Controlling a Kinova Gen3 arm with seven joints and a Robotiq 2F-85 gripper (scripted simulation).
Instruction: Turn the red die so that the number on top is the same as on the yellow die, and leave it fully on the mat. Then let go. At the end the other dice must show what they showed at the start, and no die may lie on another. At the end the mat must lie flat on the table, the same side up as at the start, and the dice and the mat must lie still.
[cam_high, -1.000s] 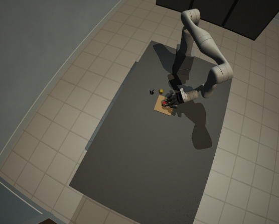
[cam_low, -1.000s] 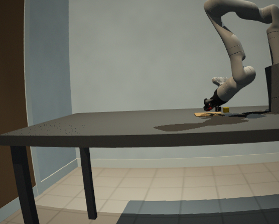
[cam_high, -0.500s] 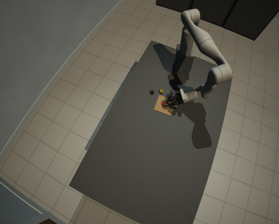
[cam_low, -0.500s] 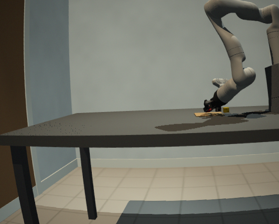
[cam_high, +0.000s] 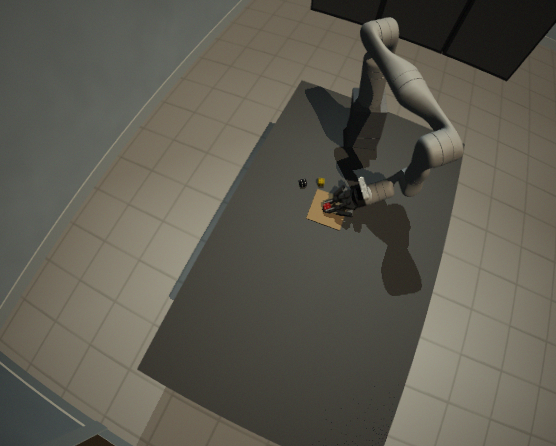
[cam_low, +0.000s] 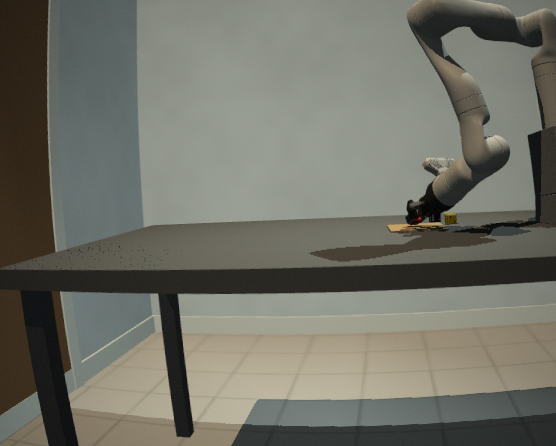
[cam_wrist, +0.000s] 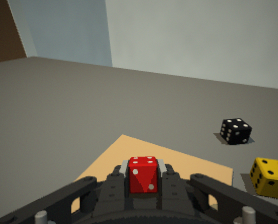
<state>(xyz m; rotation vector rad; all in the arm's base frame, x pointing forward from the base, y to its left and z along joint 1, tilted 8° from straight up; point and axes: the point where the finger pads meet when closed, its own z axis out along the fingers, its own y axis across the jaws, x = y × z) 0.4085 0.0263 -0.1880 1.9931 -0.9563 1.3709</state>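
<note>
The red die is 10 mm to the right of my hand. Round my hand: yellow die 90 mm behind, 80 mm to the right, 10 mm below; tan mat 30 mm below; black die 140 mm to the right, 50 mm behind, 10 mm below.
</note>
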